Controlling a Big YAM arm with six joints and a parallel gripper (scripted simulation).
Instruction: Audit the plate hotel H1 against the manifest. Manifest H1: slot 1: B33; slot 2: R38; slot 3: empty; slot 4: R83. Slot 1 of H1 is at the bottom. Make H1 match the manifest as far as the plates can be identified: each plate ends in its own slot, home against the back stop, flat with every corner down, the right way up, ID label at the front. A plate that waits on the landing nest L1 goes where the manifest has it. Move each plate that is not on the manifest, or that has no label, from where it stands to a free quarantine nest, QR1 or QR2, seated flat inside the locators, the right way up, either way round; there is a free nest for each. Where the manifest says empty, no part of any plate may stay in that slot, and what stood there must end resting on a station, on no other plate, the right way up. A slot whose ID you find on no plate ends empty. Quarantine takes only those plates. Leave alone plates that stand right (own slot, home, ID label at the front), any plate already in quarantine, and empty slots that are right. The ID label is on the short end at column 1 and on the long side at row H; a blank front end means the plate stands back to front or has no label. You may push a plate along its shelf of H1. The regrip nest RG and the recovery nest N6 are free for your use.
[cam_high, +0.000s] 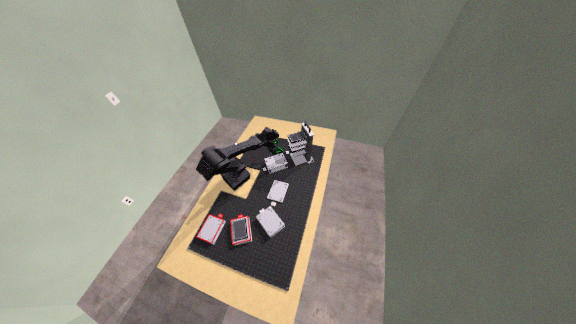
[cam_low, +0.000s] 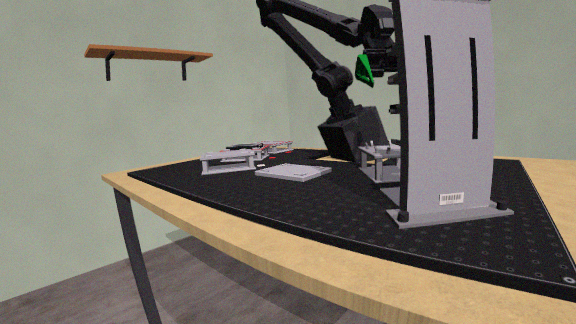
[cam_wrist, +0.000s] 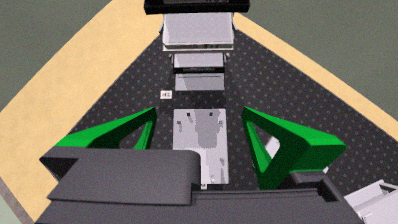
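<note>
The pale plate lies 13 cm ahead of my hand, 7 cm to the left of it and 1 cm below it. The rest, counted from my hand: dark plate 13 cm ahead, 7 cm to the left, 6 cm below; then H1 tag 4 cm ahead, 13 cm to the left, 21 cm below; then grey back panel 20 cm ahead, 10 cm to the left, 6 cm below.
</note>
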